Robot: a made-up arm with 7 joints. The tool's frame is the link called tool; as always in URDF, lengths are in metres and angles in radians.
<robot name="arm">
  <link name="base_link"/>
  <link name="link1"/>
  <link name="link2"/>
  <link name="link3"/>
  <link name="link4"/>
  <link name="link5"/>
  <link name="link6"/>
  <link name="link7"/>
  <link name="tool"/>
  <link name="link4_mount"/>
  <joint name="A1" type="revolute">
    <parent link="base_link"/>
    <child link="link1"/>
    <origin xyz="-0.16 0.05 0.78" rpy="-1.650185 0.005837 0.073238"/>
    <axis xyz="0 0 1"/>
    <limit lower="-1.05" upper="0.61" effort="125" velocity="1.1"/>
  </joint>
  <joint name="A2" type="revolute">
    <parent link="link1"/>
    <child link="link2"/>
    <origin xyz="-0.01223 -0.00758 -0.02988" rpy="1.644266 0 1.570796"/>
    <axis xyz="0 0 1"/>
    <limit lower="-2.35" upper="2.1" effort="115" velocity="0.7"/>
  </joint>
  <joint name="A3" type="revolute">
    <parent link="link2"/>
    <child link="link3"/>
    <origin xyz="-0.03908 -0.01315 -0.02" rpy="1.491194 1.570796 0"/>
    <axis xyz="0 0 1"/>
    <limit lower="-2.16" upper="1.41" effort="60" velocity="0.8"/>
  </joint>
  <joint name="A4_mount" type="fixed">
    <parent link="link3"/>
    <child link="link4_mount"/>
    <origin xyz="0 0.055 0" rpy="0 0 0"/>
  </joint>
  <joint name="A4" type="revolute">
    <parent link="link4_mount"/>
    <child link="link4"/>
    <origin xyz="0 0.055 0" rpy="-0.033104 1.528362 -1.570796"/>
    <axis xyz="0 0 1"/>
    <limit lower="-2.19" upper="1.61" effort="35" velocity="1.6"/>
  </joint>
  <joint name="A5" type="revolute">
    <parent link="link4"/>
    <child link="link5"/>
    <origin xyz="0.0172 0.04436 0.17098" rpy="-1.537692 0 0"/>
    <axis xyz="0 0 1"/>
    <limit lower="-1.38" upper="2.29" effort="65" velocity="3"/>
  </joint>
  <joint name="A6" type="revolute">
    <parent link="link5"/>
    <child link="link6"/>
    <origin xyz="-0.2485 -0.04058 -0.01" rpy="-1.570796 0 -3.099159"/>
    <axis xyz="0 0 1"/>
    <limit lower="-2.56" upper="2" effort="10" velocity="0.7"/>
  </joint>
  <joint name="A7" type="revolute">
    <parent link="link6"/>
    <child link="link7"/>
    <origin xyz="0.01 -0.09 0" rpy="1.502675 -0.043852 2.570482"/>
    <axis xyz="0 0 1"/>
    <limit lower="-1.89" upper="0.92" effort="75" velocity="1.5"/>
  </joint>
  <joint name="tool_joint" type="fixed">
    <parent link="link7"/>
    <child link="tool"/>
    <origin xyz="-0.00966 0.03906 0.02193" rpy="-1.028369 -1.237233 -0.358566"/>
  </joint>
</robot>
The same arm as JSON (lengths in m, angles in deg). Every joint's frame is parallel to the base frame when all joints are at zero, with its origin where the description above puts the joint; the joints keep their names.
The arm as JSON. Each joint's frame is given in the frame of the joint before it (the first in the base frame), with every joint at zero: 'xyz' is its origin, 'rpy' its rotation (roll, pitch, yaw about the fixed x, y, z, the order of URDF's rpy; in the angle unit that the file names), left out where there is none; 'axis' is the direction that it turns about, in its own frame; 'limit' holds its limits. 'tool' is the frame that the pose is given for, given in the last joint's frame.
{"units": {"length": "m", "angle": "deg"}, "joints": [
  {"name": "A1", "type": "revolute", "origin": {"xyz": [-0.16, 0.05, 0.78]}, "axis": [-0.073403, 0.994144, -0.079304], "limit": {"lower": -60.16, "upper": 34.95}},
  {"name": "A2", "type": "revolute", "origin": {"xyz": [-0.01, -0.03, 0.01]}, "axis": [1.0, 0.0, 0.0], "limit": {"lower": -134.65, "upper": 120.32}},
  {"name": "A3", "type": "revolute", "origin": {"xyz": [-0.02, -0.01, 0.04]}, "axis": [0.0, -1.0, 0.0], "limit": {"lower": -123.76, "upper": 80.79}},
  {"name": "A4", "type": "revolute", "origin": {"xyz": [0.0, 0.0, -0.11]}, "axis": [-0.033098, -0.042398, 0.998552], "limit": {"lower": -125.48, "upper": 92.25}},
  {"name": "A5", "type": "revolute", "origin": {"xyz": [-0.05, 0.01, 0.17]}, "axis": [-1.0, 0.0, 0.0], "limit": {"lower": -79.07, "upper": 131.21}},
  {"name": "A6", "type": "revolute", "origin": {"xyz": [0.01, -0.25, 0.03]}, "axis": [0.0, 0.0, 1.0], "limit": {"lower": -146.68, "upper": 114.59}},
  {"name": "A7", "type": "revolute", "origin": {"xyz": [-0.09, -0.01, 0.0]}, "axis": [0.837737, -0.541824, 0.068003], "limit": {"lower": -108.29, "upper": 52.71}}
], "tool": {"origin": {"xyz": [0.01, -0.02, 0.04], "rpy": [12.77, 2.11, -14.74]}}}

